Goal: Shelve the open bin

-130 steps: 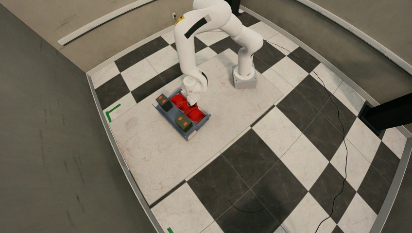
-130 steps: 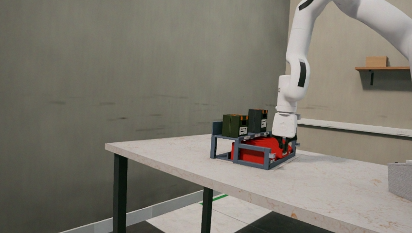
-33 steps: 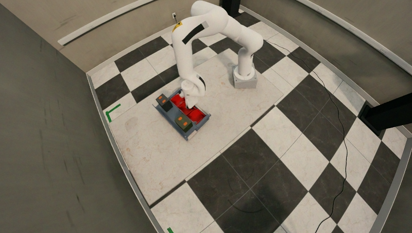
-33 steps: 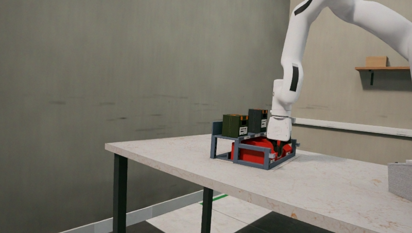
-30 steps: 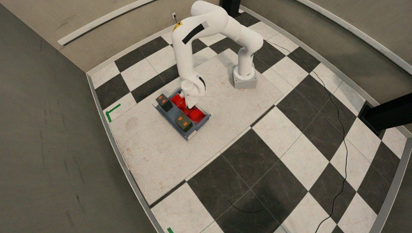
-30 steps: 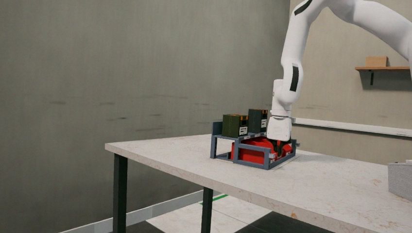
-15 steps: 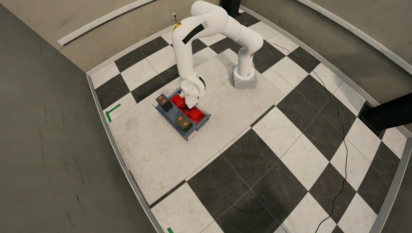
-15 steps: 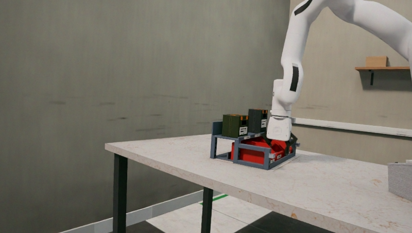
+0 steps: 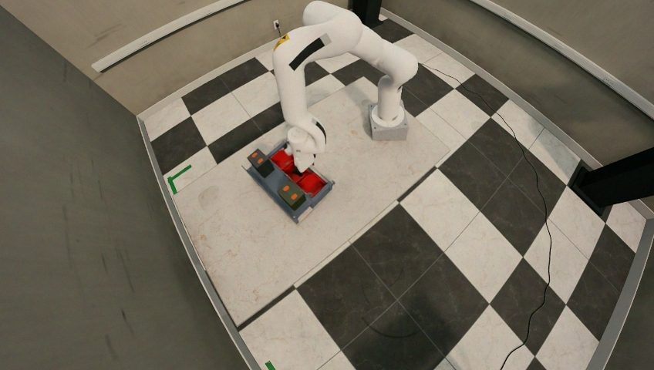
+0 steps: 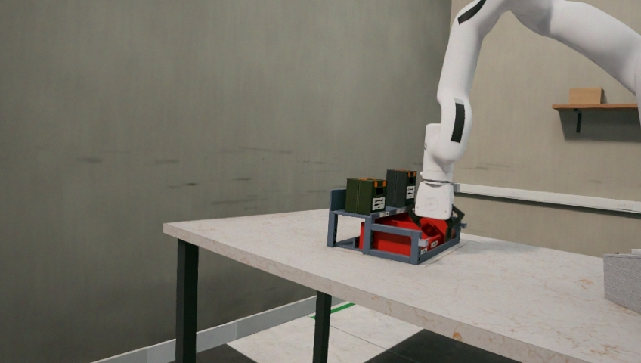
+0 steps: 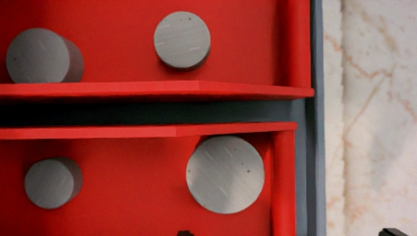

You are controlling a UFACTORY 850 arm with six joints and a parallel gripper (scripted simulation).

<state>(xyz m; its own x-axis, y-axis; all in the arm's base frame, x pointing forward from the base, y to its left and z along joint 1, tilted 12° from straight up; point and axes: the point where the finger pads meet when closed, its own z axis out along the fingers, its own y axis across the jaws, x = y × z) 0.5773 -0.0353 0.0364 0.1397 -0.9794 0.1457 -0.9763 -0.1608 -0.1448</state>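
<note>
The large grey disc lies 30 mm ahead of my hand, 40 mm to the right of it and 30 mm below it. Also, from my hand: red open bin (80 mm ahead, 10 mm below); then grey-blue shelf (100 mm ahead, 20 mm above); then dark grey box (180 mm ahead, 110 mm to the right, 110 mm above).
</note>
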